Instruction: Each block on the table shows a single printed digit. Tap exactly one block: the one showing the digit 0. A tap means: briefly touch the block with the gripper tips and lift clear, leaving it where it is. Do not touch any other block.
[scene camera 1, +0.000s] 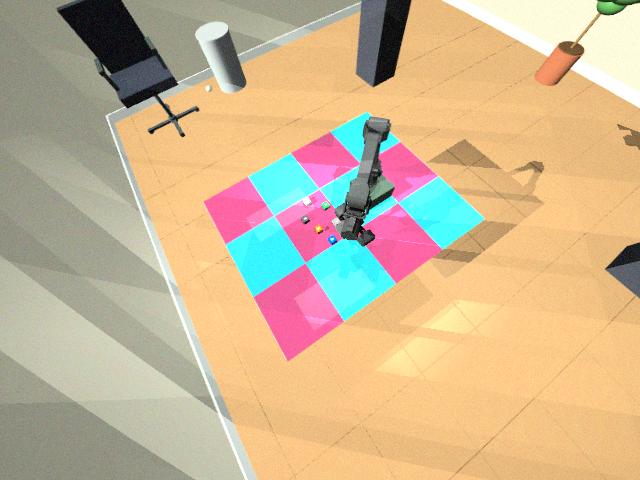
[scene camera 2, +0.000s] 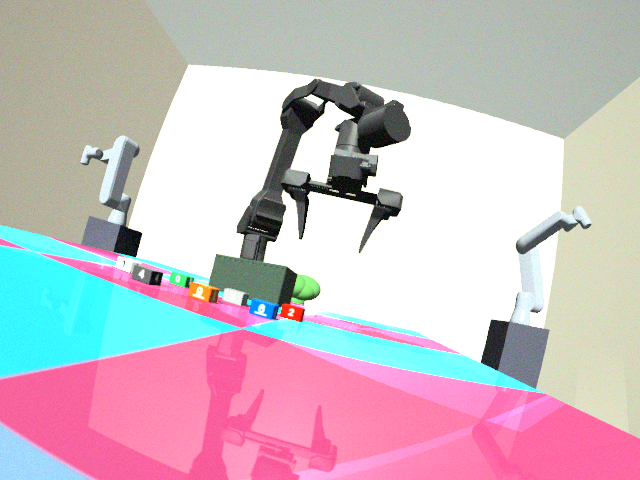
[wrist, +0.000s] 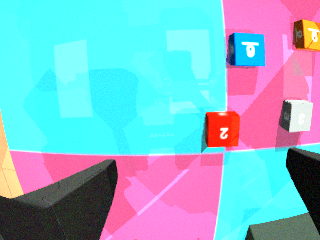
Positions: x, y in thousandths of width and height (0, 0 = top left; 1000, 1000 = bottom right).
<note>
The gripper (scene camera 2: 515, 514) is open, holding nothing.
The gripper is seen too in the wrist view (wrist: 648, 685).
</note>
